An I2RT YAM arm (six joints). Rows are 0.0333 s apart.
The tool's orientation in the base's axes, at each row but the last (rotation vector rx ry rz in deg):
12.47, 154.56, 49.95
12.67, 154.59, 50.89
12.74, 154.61, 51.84
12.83, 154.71, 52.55
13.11, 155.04, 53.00
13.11, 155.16, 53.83
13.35, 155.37, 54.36
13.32, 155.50, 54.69
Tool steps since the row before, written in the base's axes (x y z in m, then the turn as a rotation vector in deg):
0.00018, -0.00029, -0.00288, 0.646, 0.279, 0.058
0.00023, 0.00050, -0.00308, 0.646, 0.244, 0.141
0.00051, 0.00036, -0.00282, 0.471, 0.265, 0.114
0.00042, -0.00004, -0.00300, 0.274, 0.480, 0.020
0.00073, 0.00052, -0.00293, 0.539, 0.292, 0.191
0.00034, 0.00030, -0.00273, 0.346, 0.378, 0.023
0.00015, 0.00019, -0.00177, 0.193, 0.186, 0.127
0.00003, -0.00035, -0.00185, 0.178, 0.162, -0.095
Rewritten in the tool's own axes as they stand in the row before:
0.00043, -0.00193, 0.00212, -0.559, 0.292, 0.317
0.00059, -0.00144, 0.00271, -0.586, 0.314, 0.234
0.00022, -0.00140, 0.00251, -0.409, 0.305, 0.212
0.00023, -0.00185, 0.00239, -0.152, 0.405, 0.344
0.00002, -0.00136, 0.00275, -0.483, 0.380, 0.187
0.00028, -0.00145, 0.00234, -0.246, 0.330, 0.307
0.00024, -0.00096, 0.00149, -0.165, 0.237, 0.070
0.00023, -0.00144, 0.00119, -0.115, 0.077, 0.219

